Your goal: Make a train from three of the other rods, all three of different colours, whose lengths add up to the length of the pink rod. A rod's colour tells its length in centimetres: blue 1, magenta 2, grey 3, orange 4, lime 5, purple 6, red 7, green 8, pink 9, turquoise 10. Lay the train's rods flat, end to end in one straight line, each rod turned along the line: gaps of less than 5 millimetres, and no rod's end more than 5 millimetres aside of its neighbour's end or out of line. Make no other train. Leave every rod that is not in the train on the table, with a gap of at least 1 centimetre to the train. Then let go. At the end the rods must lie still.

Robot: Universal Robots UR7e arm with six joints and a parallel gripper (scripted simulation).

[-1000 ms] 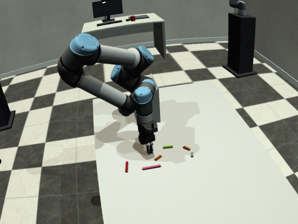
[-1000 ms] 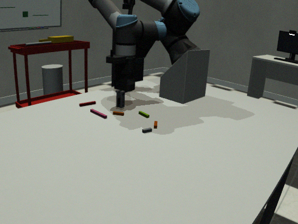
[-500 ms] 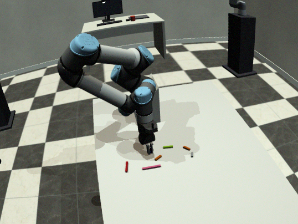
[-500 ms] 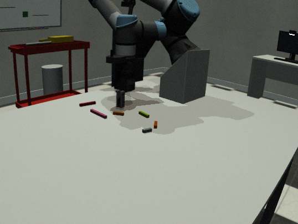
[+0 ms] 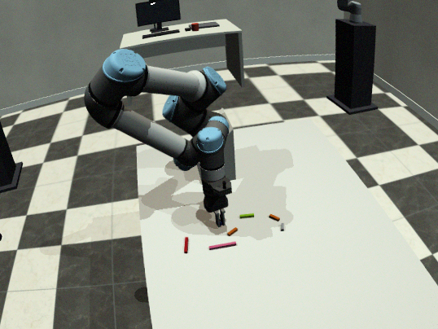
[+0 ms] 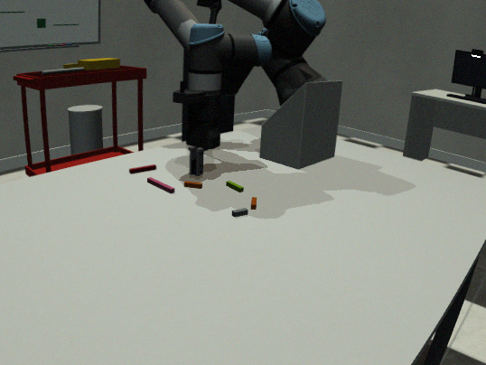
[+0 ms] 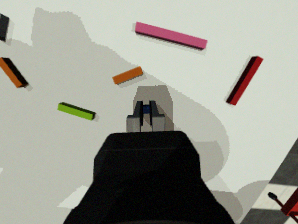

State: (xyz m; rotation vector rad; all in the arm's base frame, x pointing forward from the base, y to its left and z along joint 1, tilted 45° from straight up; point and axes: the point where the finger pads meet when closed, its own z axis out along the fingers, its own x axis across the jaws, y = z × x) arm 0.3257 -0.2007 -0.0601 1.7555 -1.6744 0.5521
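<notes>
Now: hand 90 mm short of the grey rod, 190 mm to the right of it and 30 mm above it. Round my hand: pink rod: 90 mm ahead, 30 mm to the right, 30 mm below; then lime rod: 10 mm behind, 100 mm to the left, 30 mm below; then blue rod: 10 mm below.
</notes>
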